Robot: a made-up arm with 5 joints.
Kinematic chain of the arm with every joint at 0, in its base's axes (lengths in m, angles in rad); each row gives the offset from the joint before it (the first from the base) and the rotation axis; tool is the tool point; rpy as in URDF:
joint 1: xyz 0 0 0.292 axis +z
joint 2: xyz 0 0 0 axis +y
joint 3: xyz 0.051 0 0.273 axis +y
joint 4: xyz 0.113 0 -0.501 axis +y
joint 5: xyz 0.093 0 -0.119 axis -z
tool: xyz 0 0 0 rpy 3.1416 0 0
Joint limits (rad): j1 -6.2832..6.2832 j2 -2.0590..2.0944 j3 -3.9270..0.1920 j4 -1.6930..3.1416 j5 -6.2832..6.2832
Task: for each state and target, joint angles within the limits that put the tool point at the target. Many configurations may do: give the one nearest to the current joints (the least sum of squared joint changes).
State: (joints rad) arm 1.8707 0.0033 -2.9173 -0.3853 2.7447
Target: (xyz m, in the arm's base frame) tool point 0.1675 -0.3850 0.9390
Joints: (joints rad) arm 1.9812 -0.0856 -3.4650 -0.7949 2.7447
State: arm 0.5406 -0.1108 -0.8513 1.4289 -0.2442
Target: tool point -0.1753 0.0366 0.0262
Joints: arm -0.2058 0.4360 0.1654 1.5354 -0.2442
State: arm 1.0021 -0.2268 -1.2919 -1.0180 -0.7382
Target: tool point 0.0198 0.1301 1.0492
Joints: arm 1.4198 -0.5791 -1.6233 -0.9934 -0.7382
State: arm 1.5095 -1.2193 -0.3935 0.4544 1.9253
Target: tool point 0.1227 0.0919 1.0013
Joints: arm 0.6428 -1.1260 -1.1615 0.3235 1.9253
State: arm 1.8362 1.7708 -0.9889 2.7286 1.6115
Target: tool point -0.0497 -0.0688 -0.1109
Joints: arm 0.9452 1.8418 -1.0228 2.6802 1.6115
